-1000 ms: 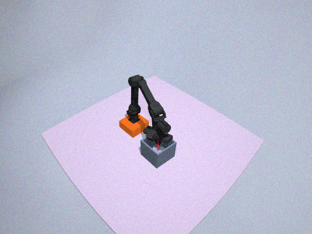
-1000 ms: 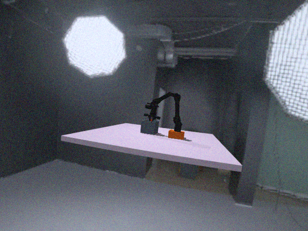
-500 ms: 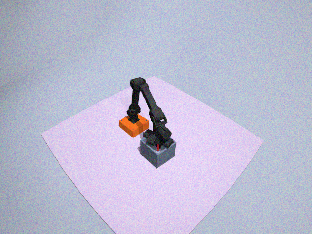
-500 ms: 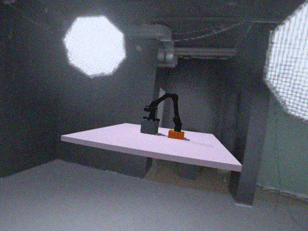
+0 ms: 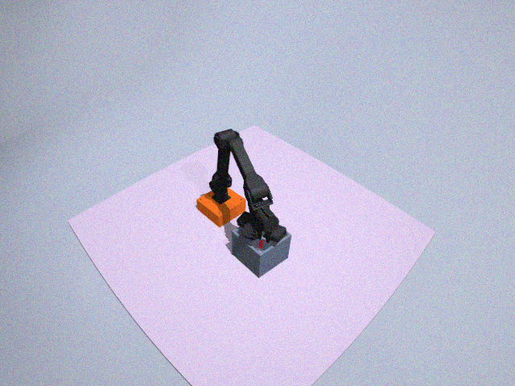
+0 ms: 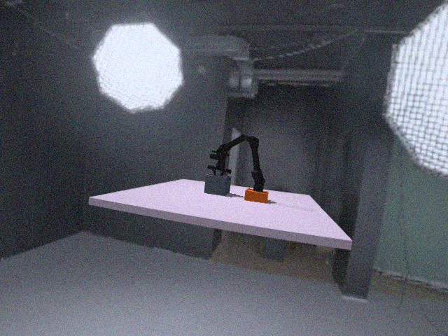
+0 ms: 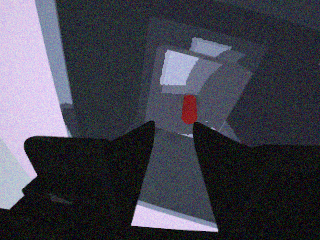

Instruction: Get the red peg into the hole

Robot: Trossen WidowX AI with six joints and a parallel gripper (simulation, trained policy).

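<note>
The red peg is 1 cm behind my gripper tip and 5 cm below it. From my gripper tip the other things lie so: light plate: 1 cm behind, 1 cm to the right, 6 cm below.
</note>
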